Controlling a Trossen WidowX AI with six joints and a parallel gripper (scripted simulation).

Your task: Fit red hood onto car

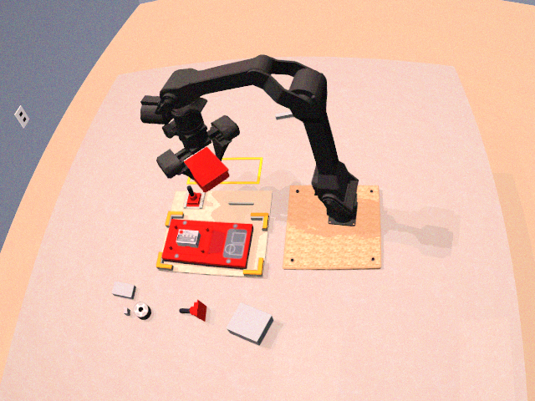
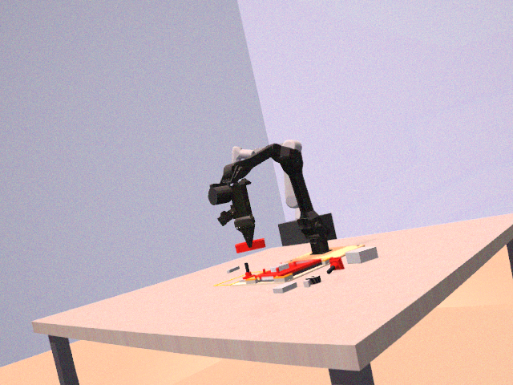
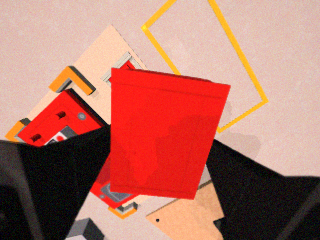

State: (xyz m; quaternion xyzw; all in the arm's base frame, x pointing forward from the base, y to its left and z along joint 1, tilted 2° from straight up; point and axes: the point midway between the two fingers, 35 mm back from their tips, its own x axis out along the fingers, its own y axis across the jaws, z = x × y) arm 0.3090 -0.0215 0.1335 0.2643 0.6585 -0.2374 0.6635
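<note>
My gripper tip is 2 cm short of the grey engine block, 15 cm to the right of it and 8 cm above it. The rest, counted from my gripper tip: socket (5 cm ahead, 2 cm to the left, 7 cm below); thin grey rod (13 cm behind, 30 cm to the right, 10 cm below); red hood (1 cm above).
</note>
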